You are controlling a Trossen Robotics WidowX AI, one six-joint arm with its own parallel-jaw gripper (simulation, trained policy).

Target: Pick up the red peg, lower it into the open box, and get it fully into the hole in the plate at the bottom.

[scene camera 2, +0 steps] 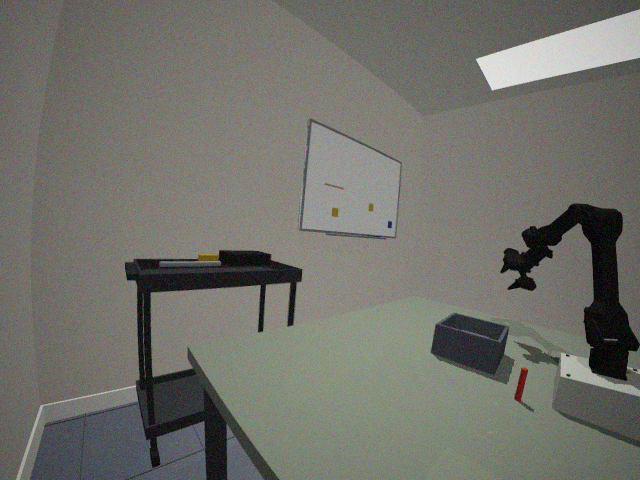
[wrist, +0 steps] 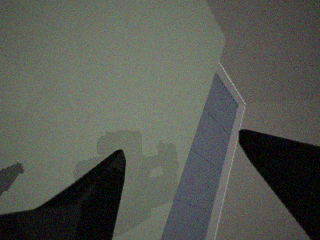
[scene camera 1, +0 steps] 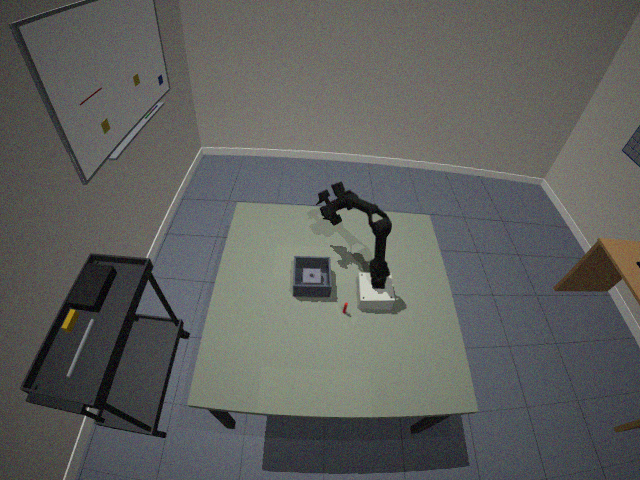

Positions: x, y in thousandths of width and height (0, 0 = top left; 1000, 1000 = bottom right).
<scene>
dark box: scene camera 2 704, 711; scene camera 1 482, 547; not seen in the wrist view (out of frame)
</scene>
